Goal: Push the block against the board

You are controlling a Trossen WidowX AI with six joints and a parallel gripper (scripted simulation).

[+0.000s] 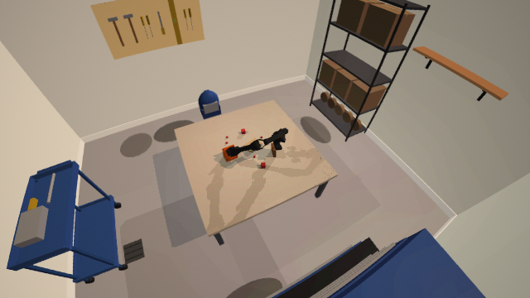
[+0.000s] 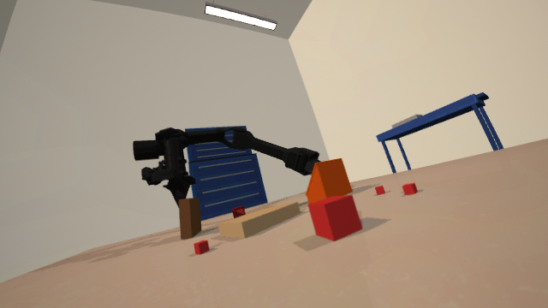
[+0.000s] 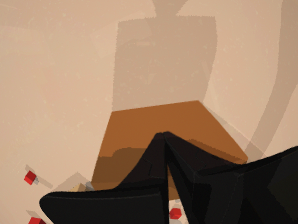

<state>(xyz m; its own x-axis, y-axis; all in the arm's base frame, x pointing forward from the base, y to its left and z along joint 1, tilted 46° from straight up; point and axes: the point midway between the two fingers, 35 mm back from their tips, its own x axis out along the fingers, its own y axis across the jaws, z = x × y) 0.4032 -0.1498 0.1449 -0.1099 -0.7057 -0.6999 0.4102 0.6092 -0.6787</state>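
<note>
The brown square block is 2 cm behind my gripper tip, 1 cm to the left of it and 3 cm below it. From my gripper tip the other things lie so: pale wooden board: 14 cm behind, 21 cm to the left, 7 cm below.
</note>
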